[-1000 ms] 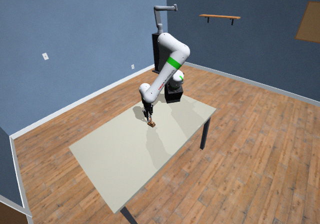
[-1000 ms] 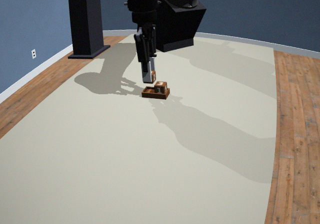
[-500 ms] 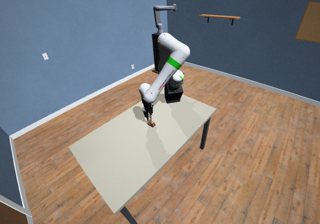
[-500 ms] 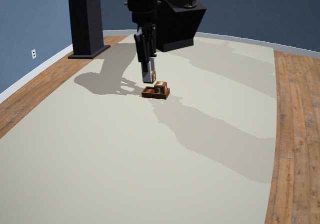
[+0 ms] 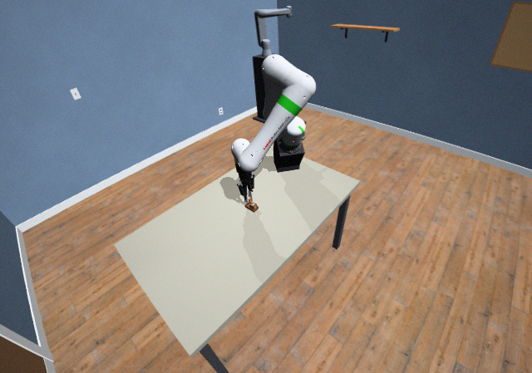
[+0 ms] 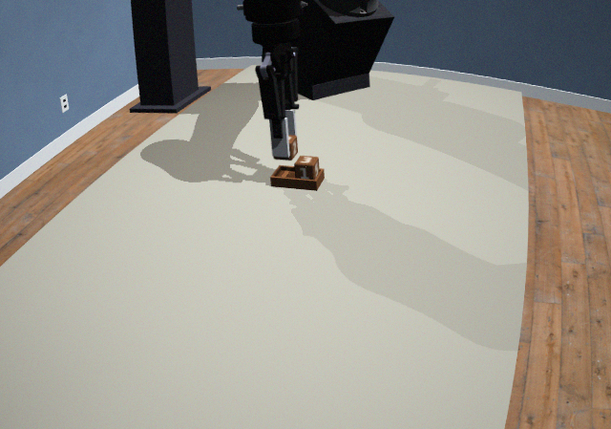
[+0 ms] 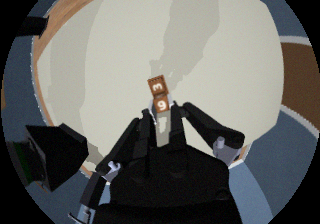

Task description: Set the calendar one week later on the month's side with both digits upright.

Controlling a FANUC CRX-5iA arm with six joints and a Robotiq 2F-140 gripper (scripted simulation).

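My gripper is now 20 mm to the right of the brown wooden tray and 80 mm above it.
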